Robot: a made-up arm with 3 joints. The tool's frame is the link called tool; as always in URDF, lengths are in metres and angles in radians.
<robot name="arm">
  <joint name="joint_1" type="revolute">
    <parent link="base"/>
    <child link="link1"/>
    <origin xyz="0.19 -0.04 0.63"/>
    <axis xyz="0 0 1"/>
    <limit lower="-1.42" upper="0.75"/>
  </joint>
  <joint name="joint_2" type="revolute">
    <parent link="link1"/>
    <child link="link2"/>
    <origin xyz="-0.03 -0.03 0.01"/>
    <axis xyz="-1 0 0"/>
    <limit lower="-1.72" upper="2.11"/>
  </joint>
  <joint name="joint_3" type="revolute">
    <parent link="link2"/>
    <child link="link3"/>
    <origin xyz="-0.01 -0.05 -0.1"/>
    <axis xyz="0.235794 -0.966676 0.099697"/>
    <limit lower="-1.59" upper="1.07"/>
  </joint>
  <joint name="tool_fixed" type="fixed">
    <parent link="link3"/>
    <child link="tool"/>
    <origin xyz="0.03 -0.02 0"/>
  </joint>
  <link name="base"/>
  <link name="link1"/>
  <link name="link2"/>
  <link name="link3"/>
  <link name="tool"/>
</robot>
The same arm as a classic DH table. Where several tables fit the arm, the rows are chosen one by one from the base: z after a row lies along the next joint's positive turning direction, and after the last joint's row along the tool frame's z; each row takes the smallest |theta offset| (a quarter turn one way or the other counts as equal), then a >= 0, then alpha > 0; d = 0 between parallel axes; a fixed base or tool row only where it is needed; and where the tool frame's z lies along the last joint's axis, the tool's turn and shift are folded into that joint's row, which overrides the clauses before.
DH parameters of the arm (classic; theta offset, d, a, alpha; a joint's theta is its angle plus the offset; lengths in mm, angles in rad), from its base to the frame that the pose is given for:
base (fixed): -0.2075 0 194.2 0
joint_1: -1.3633 640 30 1.5708
joint_2: -1.468 49.6 104.6 -1.8088
joint_3: -1.5465 67.3 -24.4 1.4709
tool (fixed): 2.9023 -2.7 0 0
Joint limits (rad, base to tool): -1.42..0.75 -1.72..2.11 -1.59..1.07

